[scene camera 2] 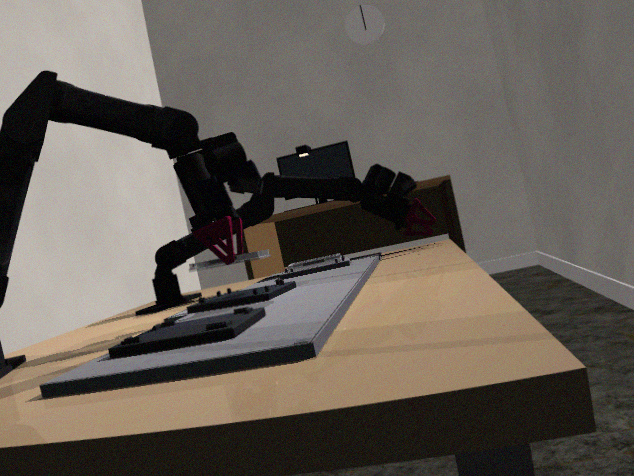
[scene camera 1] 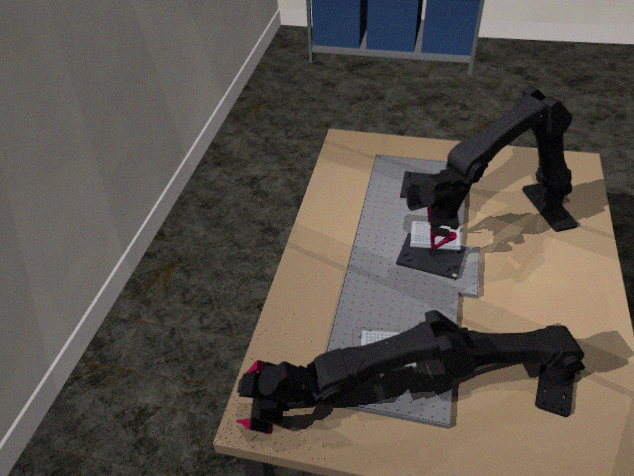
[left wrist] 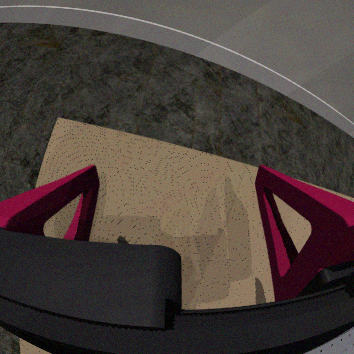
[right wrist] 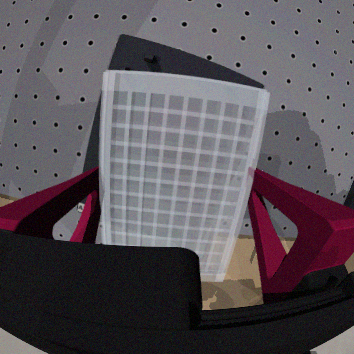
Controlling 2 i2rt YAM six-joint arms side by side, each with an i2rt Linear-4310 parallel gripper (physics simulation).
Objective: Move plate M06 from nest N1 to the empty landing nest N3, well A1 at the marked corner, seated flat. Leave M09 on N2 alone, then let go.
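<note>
My right gripper is shut on a clear gridded plate, presumably M06, held by its long sides. The plate hangs nearly level above an empty dark nest and is turned slightly relative to it. Another empty dark nest lies on the board. A second plate, presumably M09, sits on its nest, partly hidden by the left arm. My left gripper is open and empty. Nest labels are not readable.
The nests stand on a grey perforated board on a wooden table. The left arm reaches low across the board at the bottom of scene camera 1, its gripper over the table's corner. A blue-binned shelf stands beyond the table.
</note>
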